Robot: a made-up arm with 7 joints. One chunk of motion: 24 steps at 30 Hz.
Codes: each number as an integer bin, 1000 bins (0 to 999) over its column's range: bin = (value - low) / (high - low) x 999, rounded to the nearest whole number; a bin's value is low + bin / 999 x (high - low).
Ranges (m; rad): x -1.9..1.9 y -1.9..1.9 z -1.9..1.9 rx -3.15..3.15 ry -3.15..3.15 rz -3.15..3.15
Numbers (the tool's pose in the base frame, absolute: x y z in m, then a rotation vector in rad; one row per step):
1: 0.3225 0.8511 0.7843 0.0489 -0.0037 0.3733
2: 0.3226 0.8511 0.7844 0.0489 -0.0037 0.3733
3: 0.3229 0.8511 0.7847 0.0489 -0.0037 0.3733
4: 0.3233 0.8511 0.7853 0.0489 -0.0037 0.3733
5: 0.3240 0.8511 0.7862 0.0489 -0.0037 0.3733
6: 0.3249 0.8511 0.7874 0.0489 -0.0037 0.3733
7: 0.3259 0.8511 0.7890 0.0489 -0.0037 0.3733
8: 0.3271 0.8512 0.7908 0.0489 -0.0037 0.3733
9: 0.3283 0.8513 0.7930 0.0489 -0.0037 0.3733
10: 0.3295 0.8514 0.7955 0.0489 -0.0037 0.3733
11: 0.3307 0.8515 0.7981 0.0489 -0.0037 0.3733
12: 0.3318 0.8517 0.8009 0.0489 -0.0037 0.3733
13: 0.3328 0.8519 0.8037 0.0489 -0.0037 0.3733
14: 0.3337 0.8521 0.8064 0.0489 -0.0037 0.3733
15: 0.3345 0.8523 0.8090 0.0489 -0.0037 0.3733
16: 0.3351 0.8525 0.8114 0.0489 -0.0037 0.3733
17: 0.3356 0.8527 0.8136 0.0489 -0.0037 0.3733
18: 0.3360 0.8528 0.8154 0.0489 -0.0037 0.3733
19: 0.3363 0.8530 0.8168 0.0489 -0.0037 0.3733
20: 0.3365 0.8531 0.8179 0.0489 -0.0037 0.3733
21: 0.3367 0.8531 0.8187 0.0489 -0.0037 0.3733
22: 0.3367 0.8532 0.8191 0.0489 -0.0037 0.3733
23: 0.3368 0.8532 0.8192 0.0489 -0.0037 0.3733
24: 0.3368 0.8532 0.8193 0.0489 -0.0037 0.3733
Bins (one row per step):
1: 584 723 706 507 499 559
2: 584 723 706 507 499 559
3: 584 723 706 507 499 559
4: 584 723 706 507 499 559
5: 585 723 706 507 499 559
6: 585 723 707 507 499 559
7: 585 723 707 507 499 559
8: 585 723 707 507 499 559
9: 586 723 708 507 499 559
10: 586 723 709 507 499 559
11: 586 723 709 507 499 559
12: 587 723 710 507 499 559
13: 587 723 711 507 499 559
14: 587 724 711 507 499 559
15: 587 724 712 507 499 559
16: 588 724 713 507 499 559
17: 588 724 713 507 499 559
18: 588 724 714 507 499 559
19: 588 724 714 507 499 559
20: 588 724 715 507 499 559
21: 588 724 715 507 499 559
22: 588 724 715 507 499 559
23: 588 724 715 507 499 559
24: 588 724 715 507 499 559

